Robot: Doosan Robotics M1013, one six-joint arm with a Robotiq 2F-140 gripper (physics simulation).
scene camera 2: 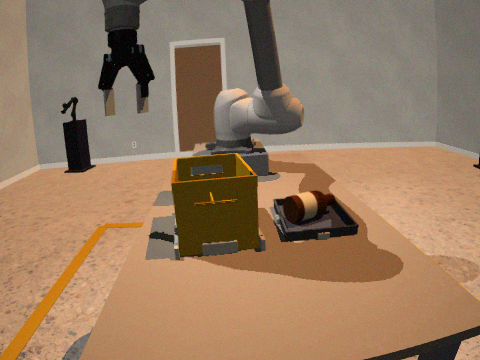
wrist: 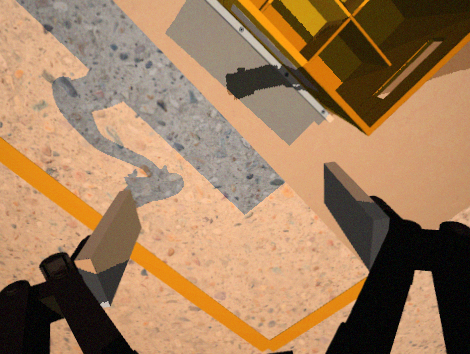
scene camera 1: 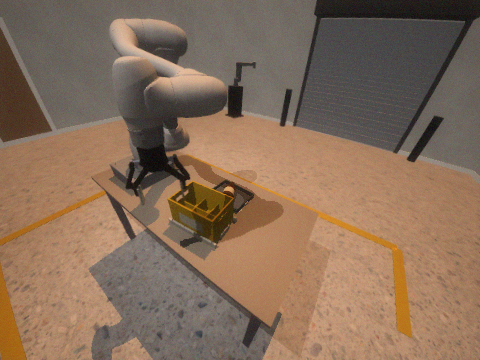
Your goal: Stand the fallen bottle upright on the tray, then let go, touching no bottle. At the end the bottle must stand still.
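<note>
The gripper (scene camera 2: 125, 114), (wrist: 229, 196), (scene camera 1: 164, 199). A brown bottle (scene camera 2: 299, 207); out of frame in the wrist view.
</note>
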